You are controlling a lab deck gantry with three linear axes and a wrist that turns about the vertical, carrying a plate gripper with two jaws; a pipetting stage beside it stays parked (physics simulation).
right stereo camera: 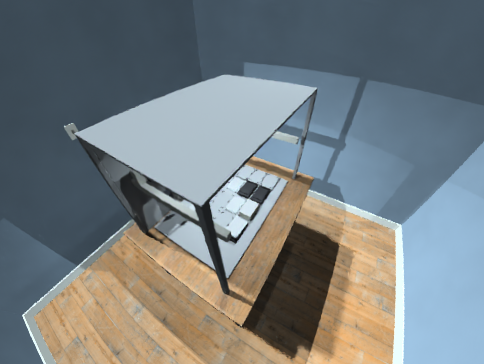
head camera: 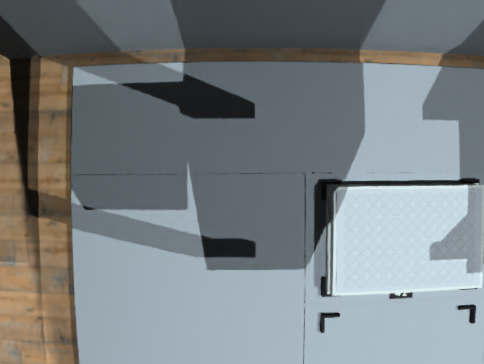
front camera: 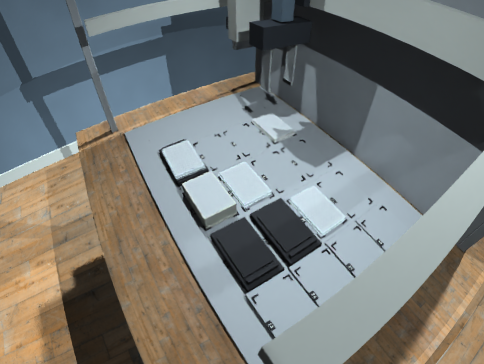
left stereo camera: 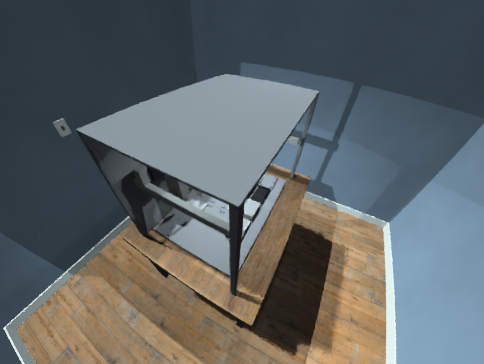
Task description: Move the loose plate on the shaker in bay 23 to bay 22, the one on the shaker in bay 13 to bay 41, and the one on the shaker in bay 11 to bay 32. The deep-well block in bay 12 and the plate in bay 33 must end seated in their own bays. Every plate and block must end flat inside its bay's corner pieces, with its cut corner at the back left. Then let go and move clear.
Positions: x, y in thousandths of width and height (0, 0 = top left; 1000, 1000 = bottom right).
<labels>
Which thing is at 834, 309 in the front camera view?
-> A grey wall.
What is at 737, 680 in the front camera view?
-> A bay 34.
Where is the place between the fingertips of the gripper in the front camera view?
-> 571, 235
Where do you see a plate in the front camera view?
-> At 509, 512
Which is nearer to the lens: the plate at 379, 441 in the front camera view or the deep-well block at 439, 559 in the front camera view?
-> The deep-well block.
</labels>
